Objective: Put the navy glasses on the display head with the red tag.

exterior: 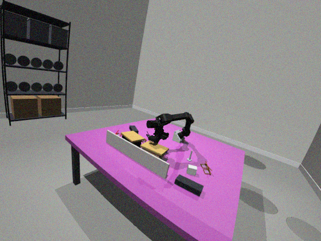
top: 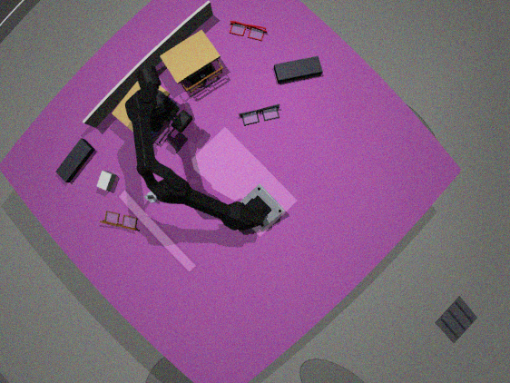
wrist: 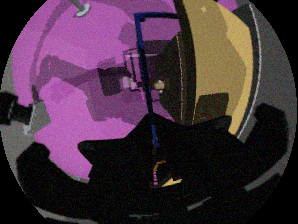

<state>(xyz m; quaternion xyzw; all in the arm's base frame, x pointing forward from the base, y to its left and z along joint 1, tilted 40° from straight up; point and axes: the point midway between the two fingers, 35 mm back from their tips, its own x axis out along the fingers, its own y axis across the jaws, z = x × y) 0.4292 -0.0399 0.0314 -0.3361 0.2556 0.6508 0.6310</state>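
Now: gripper tip 60 mm short of the tan display head, 50 mm to the right of it and 10 mm above it. Also, from my gripper tip: white cube (10 mm ahead, 330 mm to the left, 40 mm below); small grey stand (150 mm behind, 250 mm to the left, 40 mm below); white board (200 mm ahead, 70 mm to the right, 10 mm below).
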